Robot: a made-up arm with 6 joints.
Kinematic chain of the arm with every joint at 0, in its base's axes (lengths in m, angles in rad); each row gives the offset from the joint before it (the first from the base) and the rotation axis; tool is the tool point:
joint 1: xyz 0 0 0.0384 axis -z
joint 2: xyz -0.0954 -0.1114 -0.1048 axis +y
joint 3: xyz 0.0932 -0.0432 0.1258 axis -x
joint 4: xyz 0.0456 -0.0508 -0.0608 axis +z
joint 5: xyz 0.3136 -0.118 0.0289 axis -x
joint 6: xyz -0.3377 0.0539 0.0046 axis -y
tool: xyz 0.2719 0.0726 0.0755
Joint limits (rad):
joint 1: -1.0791..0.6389
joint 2: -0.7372..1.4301
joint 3: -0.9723..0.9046
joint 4: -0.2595..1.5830
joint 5: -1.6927..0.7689
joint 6: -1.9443..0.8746
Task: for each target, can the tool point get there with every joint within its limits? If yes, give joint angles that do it. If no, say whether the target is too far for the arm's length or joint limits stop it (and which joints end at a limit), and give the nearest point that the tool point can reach.
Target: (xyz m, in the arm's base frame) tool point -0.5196 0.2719 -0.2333
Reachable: no: joint limits stop it (at a limit: joint 1, joint 2, joint 5, joint 6) | nearest point -0.3635 0.1297 -0.2195 | short by 0.212 m
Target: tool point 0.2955 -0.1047 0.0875
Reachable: yes | joints -0.2713 -0.4351 0.2822 0.3670 0.4575 -0.4806
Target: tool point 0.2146 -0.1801 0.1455
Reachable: yes | joints 0.0858 -0.2427 -0.6339 -0.0540 -1.0033 -0.7646
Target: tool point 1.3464 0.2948 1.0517
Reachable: no: too far | nearest point 0.4947 0.0431 0.3477 | short by 1.133 m
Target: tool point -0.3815 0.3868 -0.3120
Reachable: no: joint limits stop it (at a limit: joint 1, joint 2, joint 3, joint 5) | nearest point -0.3069 0.1713 -0.2734 | short by 0.231 m
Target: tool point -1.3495 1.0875 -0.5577
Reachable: no: too far | nearest point -0.3518 0.1326 -0.2677 | short by 1.411 m
